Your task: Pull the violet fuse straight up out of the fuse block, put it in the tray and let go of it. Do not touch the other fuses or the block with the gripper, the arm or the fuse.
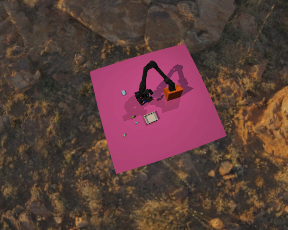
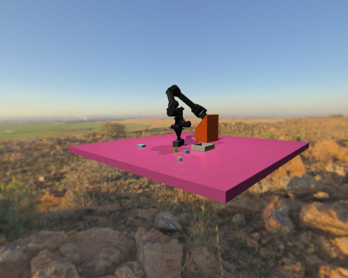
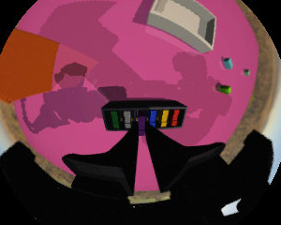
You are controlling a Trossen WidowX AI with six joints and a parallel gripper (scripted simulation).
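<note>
Now: the beige tray 220 mm to the left of my gripper tip, 50 mm below it and 10 mm ahead of it. From my gripper tip the other things lie so: violet fuse 10 mm below.
</note>
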